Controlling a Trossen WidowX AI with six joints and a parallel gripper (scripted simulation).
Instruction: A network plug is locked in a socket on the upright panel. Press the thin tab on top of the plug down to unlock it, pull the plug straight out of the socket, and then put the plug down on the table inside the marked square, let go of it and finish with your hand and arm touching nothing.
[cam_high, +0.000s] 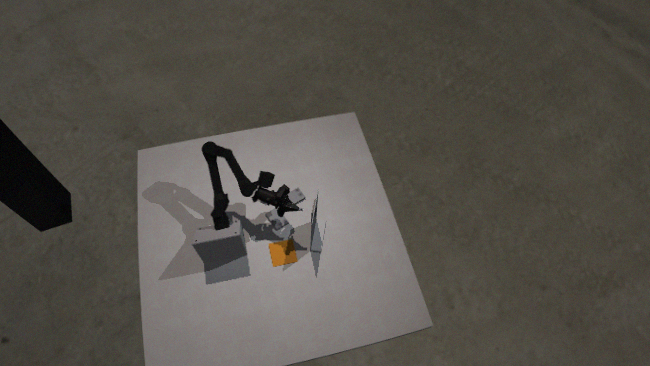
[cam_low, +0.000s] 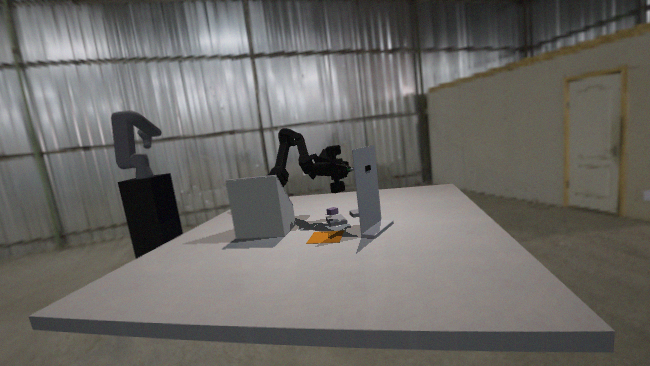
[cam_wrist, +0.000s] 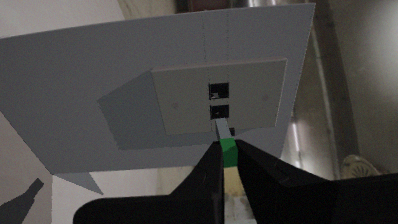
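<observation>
Now: gripper tip 120 mm past the marked orange square, 80 mm to the left of it and 230 mm above it. Round my gripper tip: upright panel 70 mm ahead, 50 mm to the right, 90 mm below; plug 10 mm ahead; small purple block 110 mm behind, 230 mm to the left, 220 mm below.
</observation>
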